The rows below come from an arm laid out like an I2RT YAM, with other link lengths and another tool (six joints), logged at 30 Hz.
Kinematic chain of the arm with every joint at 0, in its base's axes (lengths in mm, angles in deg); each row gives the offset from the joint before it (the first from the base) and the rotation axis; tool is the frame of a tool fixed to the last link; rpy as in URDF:
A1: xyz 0 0 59.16 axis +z
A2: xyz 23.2 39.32 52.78 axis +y
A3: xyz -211.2 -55.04 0 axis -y
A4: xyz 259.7 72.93 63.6 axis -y
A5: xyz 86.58 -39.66 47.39 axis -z
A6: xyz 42.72 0 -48.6 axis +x
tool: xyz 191 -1 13 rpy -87.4 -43.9 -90
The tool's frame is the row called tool.
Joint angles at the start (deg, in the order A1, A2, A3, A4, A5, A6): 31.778 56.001 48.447 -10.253 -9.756 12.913
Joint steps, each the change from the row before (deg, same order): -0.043 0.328 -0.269 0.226 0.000 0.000; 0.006 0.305 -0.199 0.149 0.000 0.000; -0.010 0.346 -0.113 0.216 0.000 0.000; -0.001 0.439 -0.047 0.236 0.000 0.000; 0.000 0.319 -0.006 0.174 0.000 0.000; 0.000 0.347 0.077 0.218 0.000 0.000; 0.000 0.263 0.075 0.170 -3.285 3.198; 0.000 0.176 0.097 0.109 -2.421 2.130
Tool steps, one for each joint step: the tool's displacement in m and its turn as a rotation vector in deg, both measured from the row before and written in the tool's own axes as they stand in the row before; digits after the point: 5 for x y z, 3 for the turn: -0.00129 0.00356 0.00173 -0.333 -0.148 0.083; -0.00147 0.00298 0.00154 -0.297 -0.182 0.067; -0.00087 0.00224 0.00156 -0.210 -0.113 0.049; -0.00084 0.00215 0.00182 -0.212 -0.124 0.048; -0.00048 0.00130 0.00128 -0.128 -0.075 0.029; -0.00004 0.00056 0.00126 -0.044 -0.026 0.010; -0.01096 -0.00608 0.00109 1.597 -2.723 3.328; -0.00816 -0.00444 0.00074 1.115 -2.051 2.218
